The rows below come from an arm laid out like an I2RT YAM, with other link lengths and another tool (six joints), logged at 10 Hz.
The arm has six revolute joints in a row. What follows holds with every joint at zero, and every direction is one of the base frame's.
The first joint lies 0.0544 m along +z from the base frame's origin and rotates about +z.
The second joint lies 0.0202 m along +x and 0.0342 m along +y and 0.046 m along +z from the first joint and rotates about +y.
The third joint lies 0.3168 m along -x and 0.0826 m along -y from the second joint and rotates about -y.
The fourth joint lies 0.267 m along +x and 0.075 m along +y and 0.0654 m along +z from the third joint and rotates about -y.
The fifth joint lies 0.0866 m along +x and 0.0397 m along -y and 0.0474 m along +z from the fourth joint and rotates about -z.
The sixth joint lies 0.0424 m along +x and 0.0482 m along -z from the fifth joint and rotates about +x.
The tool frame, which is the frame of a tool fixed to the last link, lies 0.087 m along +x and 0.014 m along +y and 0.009 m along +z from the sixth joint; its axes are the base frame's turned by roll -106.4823, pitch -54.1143 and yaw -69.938 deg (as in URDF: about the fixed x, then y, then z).
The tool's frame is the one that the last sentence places.
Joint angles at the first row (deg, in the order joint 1, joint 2, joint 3, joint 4, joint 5, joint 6):
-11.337 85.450 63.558 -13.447 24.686 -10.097
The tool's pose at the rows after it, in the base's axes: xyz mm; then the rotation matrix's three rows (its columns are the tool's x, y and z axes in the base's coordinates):
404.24, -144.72, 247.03; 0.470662, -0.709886, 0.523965; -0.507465, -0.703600, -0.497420; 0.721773, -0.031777, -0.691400
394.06, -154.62, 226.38; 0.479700, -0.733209, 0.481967; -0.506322, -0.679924, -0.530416; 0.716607, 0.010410, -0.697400
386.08, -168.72, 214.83; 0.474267, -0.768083, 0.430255; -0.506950, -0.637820, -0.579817; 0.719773, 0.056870, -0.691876
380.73, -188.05, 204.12; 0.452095, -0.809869, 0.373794; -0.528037, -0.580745, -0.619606; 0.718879, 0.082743, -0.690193
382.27, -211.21, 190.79; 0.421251, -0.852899, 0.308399; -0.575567, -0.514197, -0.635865; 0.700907, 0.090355, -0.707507
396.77, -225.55, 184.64; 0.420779, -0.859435, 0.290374; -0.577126, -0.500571, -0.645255; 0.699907, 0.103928, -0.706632
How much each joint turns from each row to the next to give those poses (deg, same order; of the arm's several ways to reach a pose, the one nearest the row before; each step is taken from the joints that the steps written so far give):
-0.701 -2.034 -3.783 0.523 2.029 -3.511
-1.143 0.164 -3.604 2.547 1.669 -1.068
-1.317 0.704 -1.675 1.581 2.894 -0.877
-2.107 1.751 -0.444 1.148 2.279 0.346
-2.548 3.855 2.016 -0.785 1.251 2.197
-1.061 4.044 2.897 1.044 0.259 -0.699

